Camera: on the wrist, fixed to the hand. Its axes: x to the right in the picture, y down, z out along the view.
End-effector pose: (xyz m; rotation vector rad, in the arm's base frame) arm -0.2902 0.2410 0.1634 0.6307 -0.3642 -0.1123
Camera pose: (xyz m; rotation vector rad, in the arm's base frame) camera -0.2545 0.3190 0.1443 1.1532 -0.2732 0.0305
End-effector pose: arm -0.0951 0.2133 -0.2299 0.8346 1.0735 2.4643
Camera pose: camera -0.1512 0.1457 -0.2262 0.8245 1.8133 2.2836
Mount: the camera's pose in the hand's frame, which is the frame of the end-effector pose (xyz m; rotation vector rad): 0.0110 0.0511 -0.0707 0.5283 0.1251 0.0038
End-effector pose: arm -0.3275 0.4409 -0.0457 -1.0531 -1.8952 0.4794
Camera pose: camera -0.2461 0.4730 -0.0370 -0.7152 -1.5340 0.8404
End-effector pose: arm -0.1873 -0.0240 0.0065 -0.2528 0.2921 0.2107
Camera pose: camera -0.2074 0.0068 -0.0734 0.2584 0.4603 0.1153
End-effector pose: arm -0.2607 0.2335 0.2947 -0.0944 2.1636 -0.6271
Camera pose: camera -0.3139 0.3034 0.2986 0.2377 2.0423 -1.2051
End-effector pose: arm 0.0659 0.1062 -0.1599 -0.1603 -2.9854 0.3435
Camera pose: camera 0.0698 0.1725 -0.1022 -0.1239 -2.6595 1.0550
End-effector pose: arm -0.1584 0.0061 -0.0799 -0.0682 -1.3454 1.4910
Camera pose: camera -0.1503 0.0726 -0.1368 0.1712 -0.8206 1.7694
